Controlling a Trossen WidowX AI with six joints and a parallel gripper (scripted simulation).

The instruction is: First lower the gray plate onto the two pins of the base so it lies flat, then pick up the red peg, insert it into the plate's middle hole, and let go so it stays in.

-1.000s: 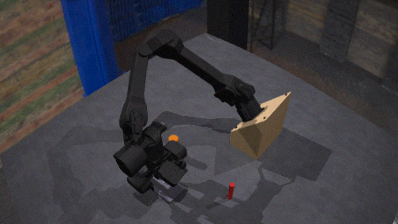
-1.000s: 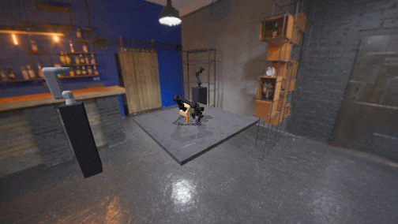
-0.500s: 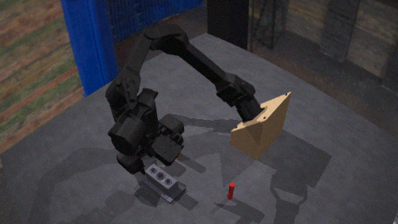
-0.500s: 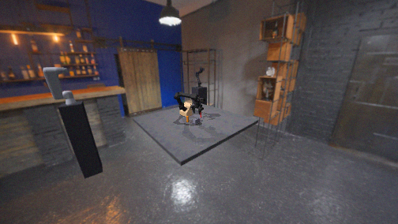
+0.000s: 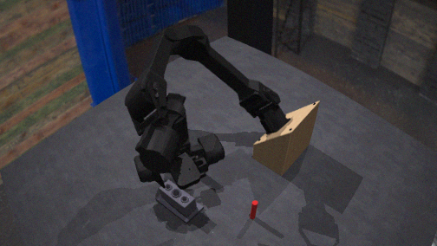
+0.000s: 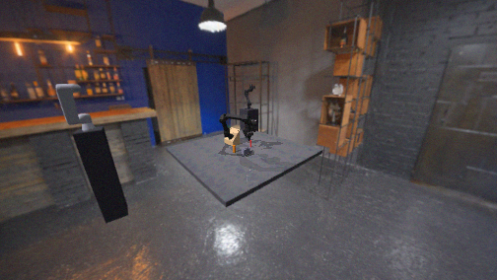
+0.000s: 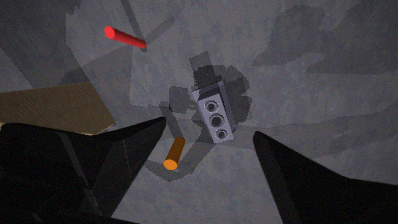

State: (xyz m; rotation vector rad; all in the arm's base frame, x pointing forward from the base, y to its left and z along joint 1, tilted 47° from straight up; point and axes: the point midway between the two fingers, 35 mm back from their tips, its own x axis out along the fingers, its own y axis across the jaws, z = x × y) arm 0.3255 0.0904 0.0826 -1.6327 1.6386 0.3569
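The red peg lies 110 mm behind my gripper tip, 130 mm to the left of it and 110 mm below it. Round my gripper tip: orange cylinder: 100 mm behind, 110 mm to the right, 110 mm below; plate: 10 mm ahead, 40 mm to the right, 100 mm below.
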